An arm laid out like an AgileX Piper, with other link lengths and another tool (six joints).
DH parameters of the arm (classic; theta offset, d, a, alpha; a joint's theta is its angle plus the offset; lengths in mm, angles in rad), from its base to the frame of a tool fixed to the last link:
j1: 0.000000 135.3 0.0 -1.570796
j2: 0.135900 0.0 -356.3 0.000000
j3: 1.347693 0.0 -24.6 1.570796
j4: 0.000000 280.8 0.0 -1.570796
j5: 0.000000 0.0 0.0 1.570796
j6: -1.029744 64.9 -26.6 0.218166
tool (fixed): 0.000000 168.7 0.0 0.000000
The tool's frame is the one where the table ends.
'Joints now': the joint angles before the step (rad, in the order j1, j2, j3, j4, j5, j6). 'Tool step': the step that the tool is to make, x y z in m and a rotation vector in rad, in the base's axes. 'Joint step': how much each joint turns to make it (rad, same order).
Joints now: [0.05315 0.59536 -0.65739 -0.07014 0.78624 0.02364]
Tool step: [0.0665 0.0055 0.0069 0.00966 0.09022 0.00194]
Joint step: [-0.00028 0.26100 -0.13523 0.01318 -0.03617 0.00192]
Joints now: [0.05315 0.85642 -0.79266 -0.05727 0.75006 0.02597]
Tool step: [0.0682 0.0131 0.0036 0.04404 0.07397 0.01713]
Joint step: [0.00030 0.23943 -0.16824 0.06639 -0.00008 -0.02555]
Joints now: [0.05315 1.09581 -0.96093 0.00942 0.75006 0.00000]
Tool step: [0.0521 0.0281 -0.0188 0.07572 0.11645 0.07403]
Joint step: [-0.00012 0.20449 -0.14544 0.15209 0.05999 -0.10713]
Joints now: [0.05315 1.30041 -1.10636 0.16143 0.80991 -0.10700]
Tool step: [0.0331 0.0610 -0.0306 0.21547 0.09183 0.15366]
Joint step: [0.00013 0.17032 -0.05065 0.36847 0.02738 -0.25876]
